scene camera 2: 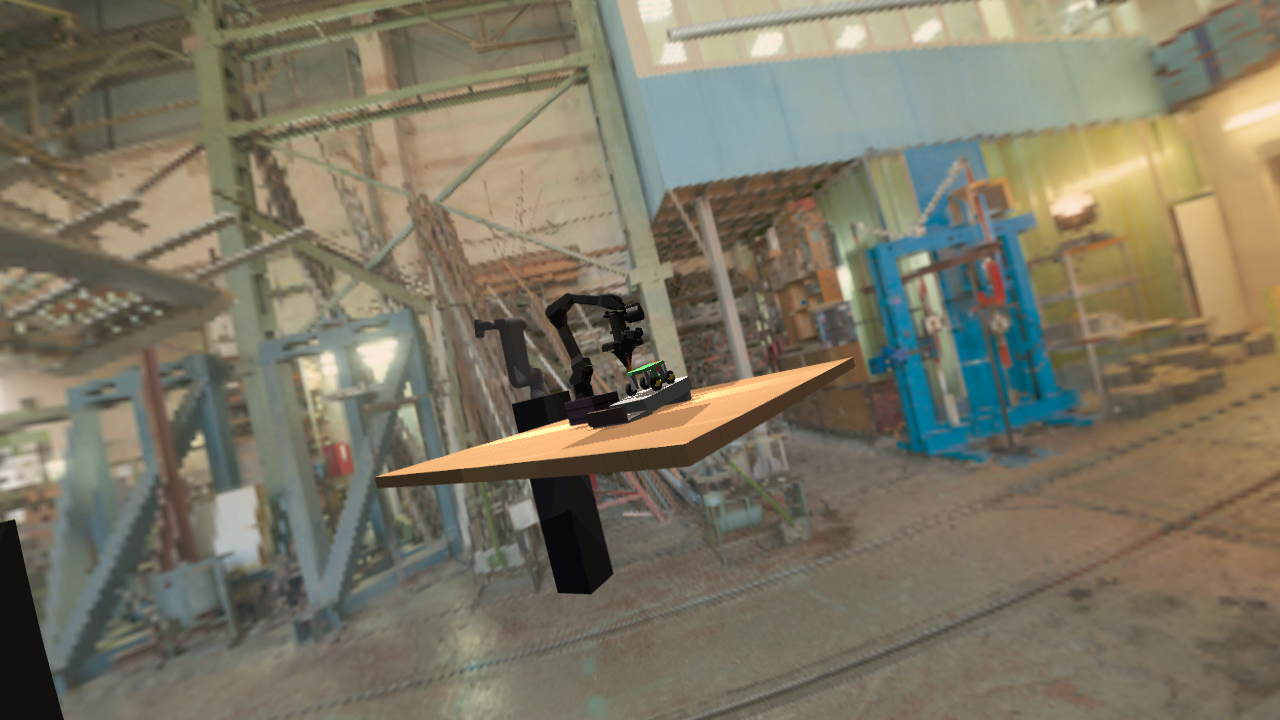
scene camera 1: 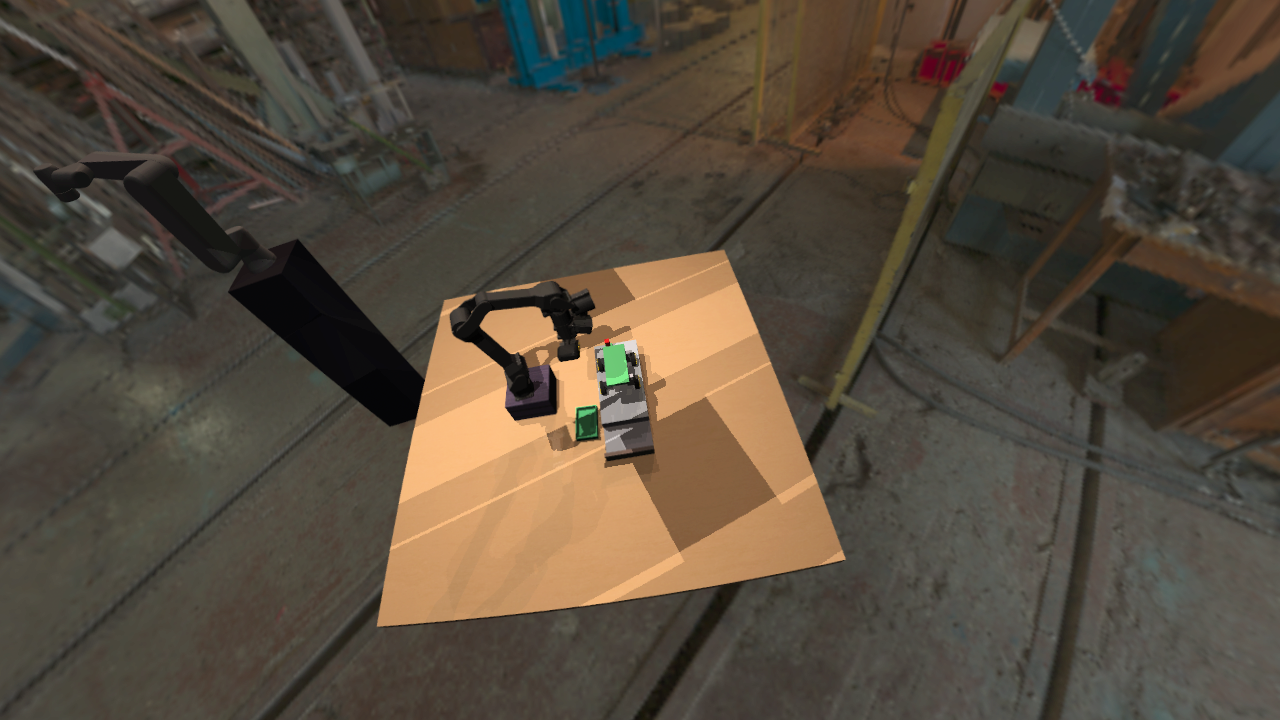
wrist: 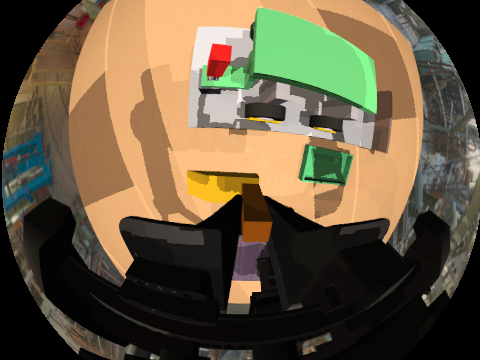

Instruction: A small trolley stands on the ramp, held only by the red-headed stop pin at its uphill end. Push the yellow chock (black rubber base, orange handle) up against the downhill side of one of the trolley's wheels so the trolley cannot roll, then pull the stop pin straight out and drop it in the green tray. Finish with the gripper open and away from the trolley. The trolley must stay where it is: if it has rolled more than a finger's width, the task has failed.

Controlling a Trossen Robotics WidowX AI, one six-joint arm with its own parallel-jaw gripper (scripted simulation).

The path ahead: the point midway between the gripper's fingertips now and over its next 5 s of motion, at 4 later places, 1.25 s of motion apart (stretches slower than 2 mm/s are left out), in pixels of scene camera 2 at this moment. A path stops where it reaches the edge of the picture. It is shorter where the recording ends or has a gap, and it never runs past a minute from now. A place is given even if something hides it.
The gripper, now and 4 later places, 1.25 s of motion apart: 628, 366; 611, 372; 604, 377; 613, 395; 617, 392
